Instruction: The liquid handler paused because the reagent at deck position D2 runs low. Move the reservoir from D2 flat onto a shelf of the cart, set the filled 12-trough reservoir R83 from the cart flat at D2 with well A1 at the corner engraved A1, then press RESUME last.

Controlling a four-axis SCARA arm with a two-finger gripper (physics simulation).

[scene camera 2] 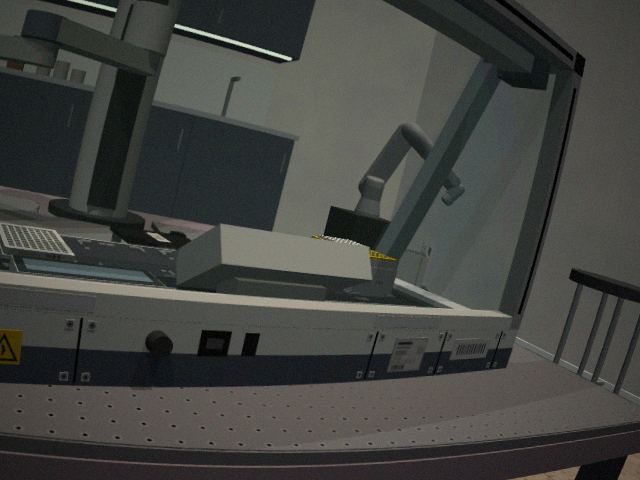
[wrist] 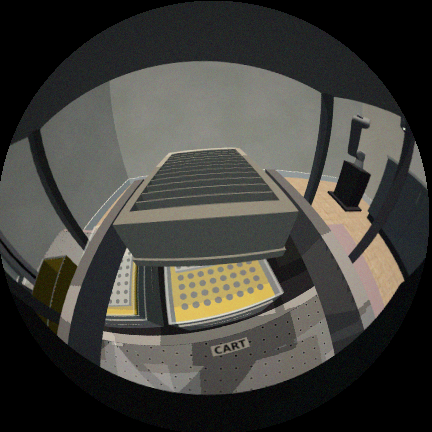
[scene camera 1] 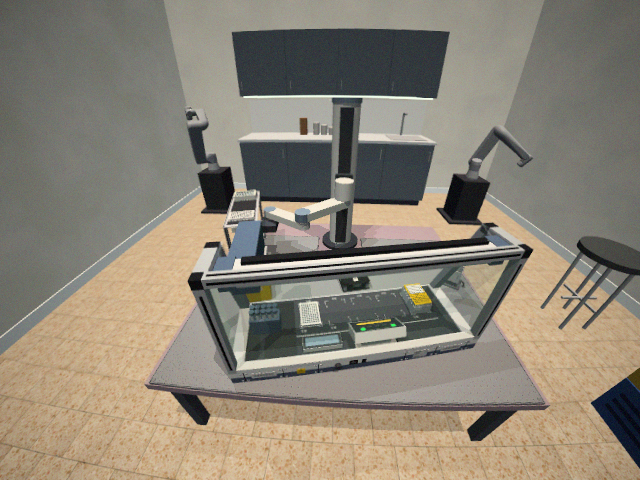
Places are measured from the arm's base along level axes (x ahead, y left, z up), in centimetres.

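Where they show: gripper, fingertip midpoint: (wrist: pixel 204 182); arm's base, link origin: (scene camera 1: pixel 339 240).
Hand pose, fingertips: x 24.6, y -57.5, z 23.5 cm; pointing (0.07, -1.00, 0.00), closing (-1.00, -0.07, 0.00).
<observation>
Each offset is from my fingertips to the top centre of the thing. "spot": to the spot under its first point.
My gripper (wrist: pixel 204 182) is shut on a grey 12-trough reservoir @(dx +0.0, dy +0.0, dz +1.6 cm) (wrist: pixel 205 230). It holds it level between its two long fingers, and no liquid shows in the troughs. Dark posts of the cart (wrist: pixel 326 145) (scene camera 1: pixel 227 236) stand around it, with a shelf above. Below the reservoir are boxes with yellow tops @(spot: dx -1.1, dy +6.7, dz -5.2 cm) (wrist: pixel 220 292); whether the reservoir touches them is hidden. In scene camera 1 the gripper (scene camera 1: pixel 269 226) shows small and dark beside the cart. The liquid handler's deck (scene camera 1: pixel 351 310) shows through its glass; I cannot make out D2, R83 or the RESUME label.
A blue block @(spot: dx +55.1, dy +25.1, dz +27.4 cm) (scene camera 1: pixel 248 238) stands at the handler's left end, near the cart. On the deck are a white plate (scene camera 1: pixel 309 313), a blue rack (scene camera 1: pixel 264 316), a yellow-topped box (scene camera 1: pixel 417 295) and a white unit with green patches (scene camera 1: pixel 378 333). A CART label @(spot: dx -2.7, dy +11.9, dz -22.1 cm) (wrist: pixel 230 346) lies on the table.
</observation>
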